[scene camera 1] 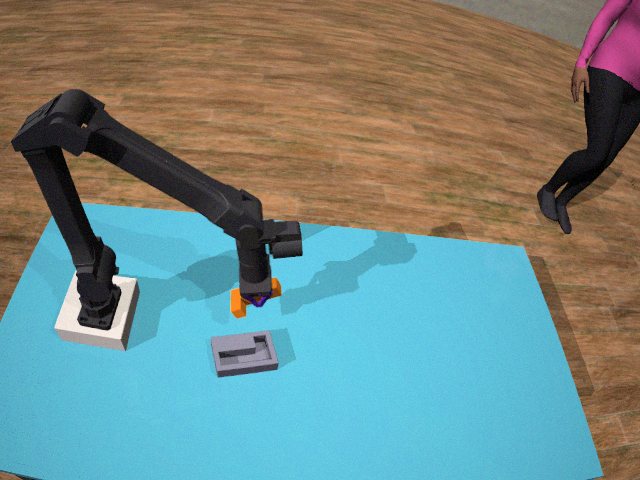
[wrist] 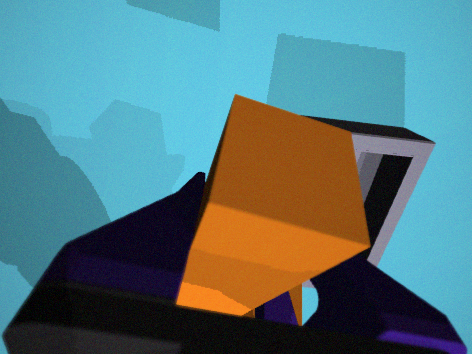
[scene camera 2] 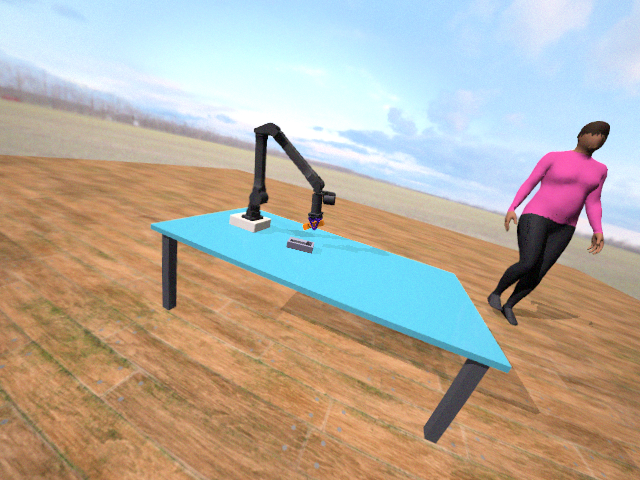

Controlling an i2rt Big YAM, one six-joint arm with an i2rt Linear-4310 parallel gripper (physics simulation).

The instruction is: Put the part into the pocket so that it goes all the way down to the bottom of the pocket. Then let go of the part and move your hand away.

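Frame: origin at the arm's base, x ahead, y left, z up, level; metres.
Where they show: gripper, between the fingertips: [scene camera 1: 259, 300] [scene camera 2: 314, 229]; arm's base, origin of its link: [scene camera 1: 100, 307] [scene camera 2: 252, 218].
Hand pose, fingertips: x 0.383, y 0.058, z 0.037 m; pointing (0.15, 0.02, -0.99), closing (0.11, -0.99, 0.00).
Each offset is from my fingertips to the centre of the thing. Level surfaces: height alone.
The orange part @[dx -0.007, dy -0.016, dz +0.030 m] [scene camera 1: 238, 302] [scene camera 2: 307, 226] [wrist: 285, 175] is held in the air above the table, with pieces of it sticking out on both sides of the fingers. My gripper [scene camera 1: 259, 303] [scene camera 2: 314, 226] is shut on it; its dark purple fingers show at both sides of the part in the wrist view. The grey block with the pocket @[dx -0.024, dy -0.100, dz -0.076 m] [scene camera 1: 236, 343] [scene camera 2: 300, 248] [wrist: 395, 146] lies on the table, nearer to scene camera 1 than the part. The pocket has a bent shape. The part is apart from the block. In the wrist view the part and a finger hide much of the block.
The blue table @[dz -0.094 m] [scene camera 1: 413, 361] [scene camera 2: 361, 289] carries the arm's white base block [scene camera 1: 90, 335] [scene camera 2: 242, 223] at the left. A person in a pink top [scene camera 1: 617, 51] [scene camera 2: 563, 180] stands on the wooden floor beyond the table's far right edge. Arm shadows fall across the table.
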